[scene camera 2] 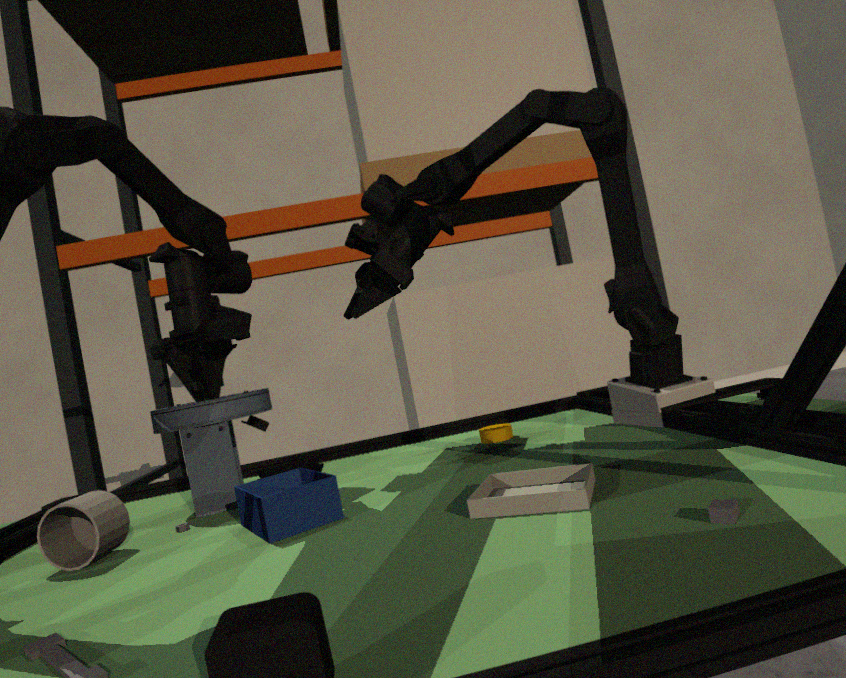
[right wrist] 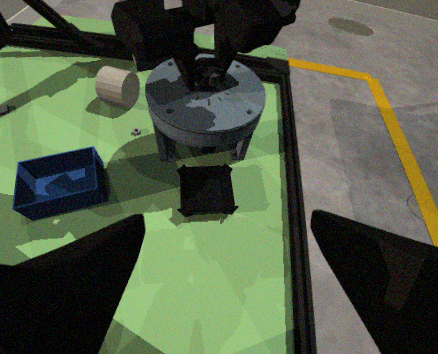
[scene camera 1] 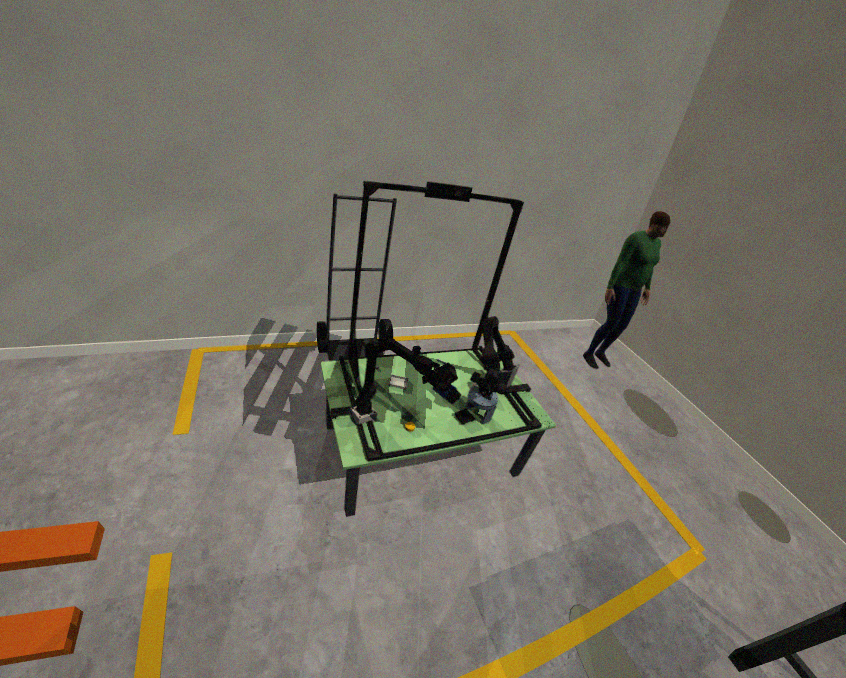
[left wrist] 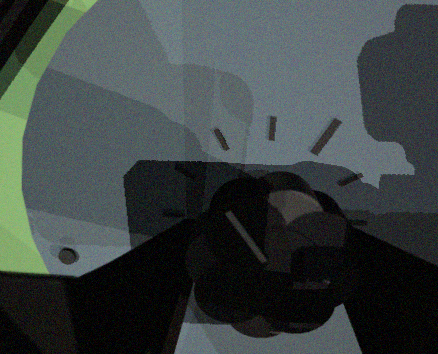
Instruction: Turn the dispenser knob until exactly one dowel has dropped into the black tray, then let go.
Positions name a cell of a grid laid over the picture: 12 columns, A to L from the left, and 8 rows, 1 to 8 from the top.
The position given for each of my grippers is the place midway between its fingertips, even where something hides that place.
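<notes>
A grey tray (scene camera 2: I6) rests on the table. Right wrist view: the tray out of frame. A blue bin (scene camera 2: D6), (right wrist: B5) rests on the table. Left wrist view: the bin out of frame. A dark lobed knob (right wrist: F2) in view. My left gripper (scene camera 2: C5), (right wrist: F2), (left wrist: H6) in view. My right gripper (scene camera 2: E4), (right wrist: G5) open, holding nothing.
</notes>
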